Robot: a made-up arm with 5 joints. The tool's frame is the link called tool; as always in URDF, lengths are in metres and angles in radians. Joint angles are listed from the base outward. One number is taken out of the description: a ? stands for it. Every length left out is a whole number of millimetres.
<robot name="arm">
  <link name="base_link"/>
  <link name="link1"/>
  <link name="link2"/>
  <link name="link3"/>
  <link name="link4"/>
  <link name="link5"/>
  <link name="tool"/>
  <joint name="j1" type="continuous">
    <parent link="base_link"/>
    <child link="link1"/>
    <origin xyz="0 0 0.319"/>
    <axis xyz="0 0 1"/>
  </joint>
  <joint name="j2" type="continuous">
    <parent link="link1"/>
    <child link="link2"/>
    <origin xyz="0 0 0" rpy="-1.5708 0 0"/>
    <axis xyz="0 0 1"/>
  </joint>
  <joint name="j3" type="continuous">
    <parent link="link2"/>
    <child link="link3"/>
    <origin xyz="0.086 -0.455 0"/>
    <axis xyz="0 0 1"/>
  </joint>
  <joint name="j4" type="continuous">
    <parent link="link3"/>
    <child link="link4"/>
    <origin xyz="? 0.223 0"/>
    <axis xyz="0 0 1"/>
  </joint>
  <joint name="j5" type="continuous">
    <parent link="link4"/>
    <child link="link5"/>
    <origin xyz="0.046 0.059 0" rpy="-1.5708 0 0"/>
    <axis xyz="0 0 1"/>
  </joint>
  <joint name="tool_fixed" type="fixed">
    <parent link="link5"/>
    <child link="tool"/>
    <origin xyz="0 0 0" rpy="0 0 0"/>
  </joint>
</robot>
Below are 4 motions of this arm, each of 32 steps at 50 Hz.
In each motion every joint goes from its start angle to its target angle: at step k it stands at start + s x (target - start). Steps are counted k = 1, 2, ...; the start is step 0. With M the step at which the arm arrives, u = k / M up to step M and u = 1 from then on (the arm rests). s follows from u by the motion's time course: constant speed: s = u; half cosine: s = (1 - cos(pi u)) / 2; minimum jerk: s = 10 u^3 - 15 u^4 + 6 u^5.
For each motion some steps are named. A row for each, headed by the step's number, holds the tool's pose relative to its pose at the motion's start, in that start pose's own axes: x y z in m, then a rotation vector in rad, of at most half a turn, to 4 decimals.
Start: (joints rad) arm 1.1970 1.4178 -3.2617 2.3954 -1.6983
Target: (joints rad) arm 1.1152 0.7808 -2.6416 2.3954 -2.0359
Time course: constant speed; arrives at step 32
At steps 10, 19, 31, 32:
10: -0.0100 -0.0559 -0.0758 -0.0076 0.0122 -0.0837
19: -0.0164 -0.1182 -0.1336 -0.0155 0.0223 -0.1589
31: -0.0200 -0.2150 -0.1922 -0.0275 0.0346 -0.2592
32: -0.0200 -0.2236 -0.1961 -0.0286 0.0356 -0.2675

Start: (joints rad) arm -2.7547 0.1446 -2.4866 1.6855 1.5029
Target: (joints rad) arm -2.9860 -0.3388 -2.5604 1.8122 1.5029
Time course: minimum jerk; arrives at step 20
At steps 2, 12, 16, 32:
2: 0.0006 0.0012 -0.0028 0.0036 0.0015 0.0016
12: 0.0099 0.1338 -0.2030 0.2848 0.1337 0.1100
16: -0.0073 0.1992 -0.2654 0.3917 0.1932 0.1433
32: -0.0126 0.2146 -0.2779 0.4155 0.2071 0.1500

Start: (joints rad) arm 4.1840 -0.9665 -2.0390 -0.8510 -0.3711
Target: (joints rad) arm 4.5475 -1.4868 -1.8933 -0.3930 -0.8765
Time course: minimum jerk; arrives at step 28
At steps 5, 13, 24, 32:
5: 0.0097 0.0109 0.0015 -0.0081 -0.0071 -0.0099
13: 0.0889 0.1220 -0.0016 -0.0729 -0.0787 -0.0980
24: 0.1665 0.2946 -0.0586 -0.1338 -0.1939 -0.2139
32: 0.1690 0.3021 -0.0625 -0.1356 -0.1991 -0.2187

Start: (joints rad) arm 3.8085 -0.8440 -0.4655 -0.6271 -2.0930
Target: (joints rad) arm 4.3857 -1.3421 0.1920 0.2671 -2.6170
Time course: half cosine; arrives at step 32
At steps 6, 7, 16, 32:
6: 0.0060 -0.0129 -0.0159 0.0520 0.0855 -0.0287
7: 0.0080 -0.0178 -0.0214 0.0690 0.1159 -0.0396
16: 0.0320 -0.0968 -0.0952 0.2394 0.5497 -0.2243
32: 0.0564 -0.2346 -0.1837 0.3076 1.1617 -0.5573

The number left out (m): 0.05
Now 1 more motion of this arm.
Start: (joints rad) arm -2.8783 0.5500 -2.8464 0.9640 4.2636
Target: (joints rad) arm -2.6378 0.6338 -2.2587 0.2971 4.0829
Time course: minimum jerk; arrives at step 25
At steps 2, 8, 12, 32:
2: 0.0007 -0.0001 0.0008 -0.0004 0.0010 -0.0011
8: 0.0295 -0.0041 0.0323 -0.0192 0.0402 -0.0453
12: 0.0777 -0.0139 0.0728 -0.0491 0.0964 -0.1099
32: 0.1884 -0.0469 0.1290 -0.1162 0.2032 -0.2372

